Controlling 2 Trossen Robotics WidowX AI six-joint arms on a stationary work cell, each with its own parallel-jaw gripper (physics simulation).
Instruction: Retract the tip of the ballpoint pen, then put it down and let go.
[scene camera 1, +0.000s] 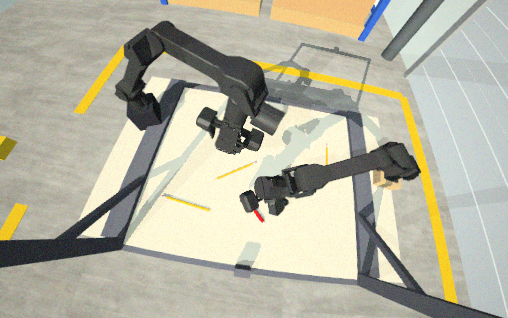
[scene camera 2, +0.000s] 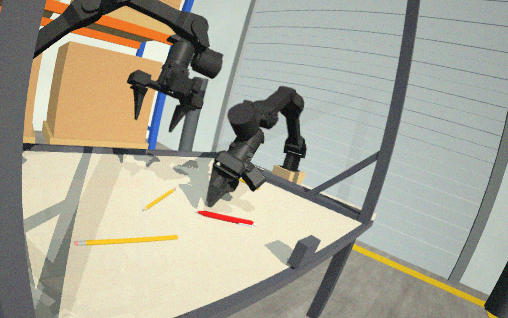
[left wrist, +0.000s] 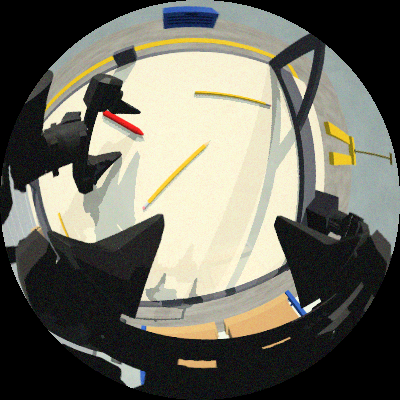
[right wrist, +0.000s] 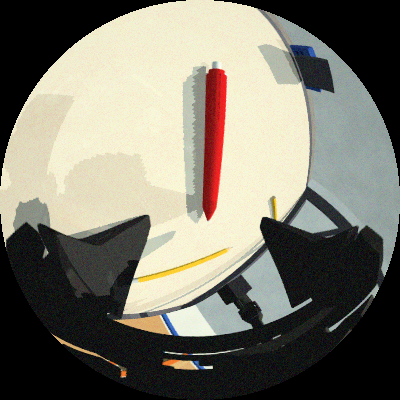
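Pixels of known places: left gripper, fingertip midpoint: (scene camera 2: 153, 126) (left wrist: 222, 220); right gripper, fingertip midpoint: (scene camera 2: 208, 204) (left wrist: 128, 133) (right wrist: 207, 222); left arm's base at its link origin: (scene camera 1: 139, 103) (left wrist: 332, 218); right arm's base at its link origin: (scene camera 2: 290, 169).
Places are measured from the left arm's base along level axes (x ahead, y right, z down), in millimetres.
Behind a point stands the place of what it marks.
A red ballpoint pen (scene camera 1: 259, 216) {y 526, x 354, z 94 mm} (scene camera 2: 226, 218) {y 493, x 335, z 98 mm} (left wrist: 123, 123) {y 477, x 337, z 94 mm} (right wrist: 215, 140) {y 500, x 347, z 94 mm} lies flat on the tabletop (scene camera 1: 300, 250) {y 681, x 464, z 106 mm} (scene camera 2: 150, 285) {y 500, x 39, z 106 mm}. Its white button end points up in the right wrist view, and its pointed red end lies nearer the fingers. I cannot tell whether a writing tip sticks out. My right gripper (scene camera 1: 263, 205) (scene camera 2: 234, 197) (right wrist: 207, 222) {y 445, x 337, z 81 mm} is open and empty, low above the table beside the pen's pointed end. In scene camera 1 it hides part of the pen. My left gripper (scene camera 1: 230, 136) {y 288, x 293, z -60 mm} (scene camera 2: 154, 125) {y 288, x 293, z -60 mm} (left wrist: 222, 220) {y 288, x 293, z -60 mm} is open and empty, higher up and farther back.
A yellow pencil (scene camera 1: 236, 170) {y 331, x 316, z 100 mm} (scene camera 2: 159, 199) {y 335, x 300, z 101 mm} (left wrist: 177, 173) {y 328, x 307, z 101 mm} lies near the middle of the table. A second pencil (scene camera 1: 186, 202) {y 407, x 107, z 100 mm} (scene camera 2: 127, 240) {y 408, x 98, z 101 mm} (left wrist: 232, 97) {y 411, x 116, z 102 mm} lies at the left in scene camera 1. A third pencil (scene camera 1: 327, 154) {y 358, x 726, z 99 mm} (left wrist: 63, 225) {y 438, x 682, z 104 mm} is partly hidden. A dark block (scene camera 1: 243, 270) {y 669, x 253, z 50 mm} (scene camera 2: 304, 251) {y 673, x 222, z 62 mm} stands on the front edge.
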